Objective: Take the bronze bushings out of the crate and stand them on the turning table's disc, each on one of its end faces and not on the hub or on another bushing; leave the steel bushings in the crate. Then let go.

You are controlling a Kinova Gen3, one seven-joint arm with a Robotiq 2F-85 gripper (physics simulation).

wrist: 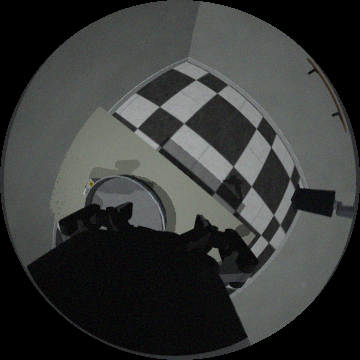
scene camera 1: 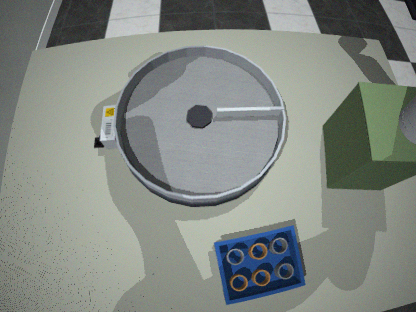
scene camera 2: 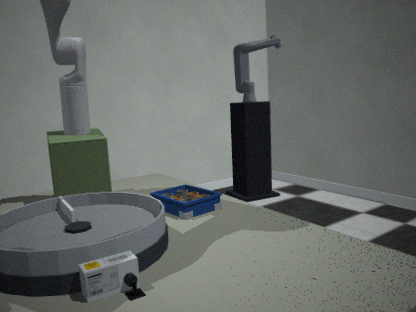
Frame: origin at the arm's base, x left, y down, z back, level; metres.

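Where they show: gripper, fingertip midpoint: (wrist: 162,215); arm's base, link origin: (scene camera 2: 77,132).
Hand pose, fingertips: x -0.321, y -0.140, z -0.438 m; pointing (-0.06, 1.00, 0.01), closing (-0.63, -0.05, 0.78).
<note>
Things, the pixels of their top centre, and the offset from my fingertips. "pt": a spot on its surface instead.
- blue crate, top centre: (scene camera 1: 261,265) (scene camera 2: 185,193) dx +0.612, dy +0.341, dz +0.137 m
- turning table's grey disc, top centre: (scene camera 1: 199,115) (scene camera 2: 77,225) (wrist: 119,221) dx +0.268, dy +0.330, dz -0.039 m
- pale bar, surface spot: (scene camera 1: 250,109) (scene camera 2: 66,203) pt dx +0.251, dy +0.304, dz +0.083 m
- white box, surface spot: (scene camera 2: 107,280) pt dx +0.297, dy +0.360, dz -0.291 m
Three bronze bushings (scene camera 1: 250,251) (scene camera 1: 231,283) (scene camera 1: 253,278) and three steel bushings (scene camera 1: 227,257) (scene camera 1: 271,246) (scene camera 1: 293,271) stand in two rows inside the blue crate (scene camera 1: 266,294) (scene camera 2: 202,206). The crate's far row holds steel, bronze, steel from left to right in scene camera 1; the near row holds bronze, bronze, steel. The turning table's grey disc (scene camera 1: 225,160) (scene camera 2: 115,215) (wrist: 120,192) bears no bushing in view; its dark hub (scene camera 1: 199,116) (scene camera 2: 78,227) is at the centre. My gripper (wrist: 162,215) is open and empty, high above the table; the scene cameras do not show it.
A raised wall rings the disc, and a pale bar (scene camera 1: 250,109) (scene camera 2: 66,209) runs from near the hub to it. A white box (scene camera 1: 108,122) (scene camera 2: 107,280) stands against its outside. A green block (scene camera 1: 345,145) (scene camera 2: 80,165) carries the arm. A black pedestal (scene camera 2: 250,150) holds another arm.
</note>
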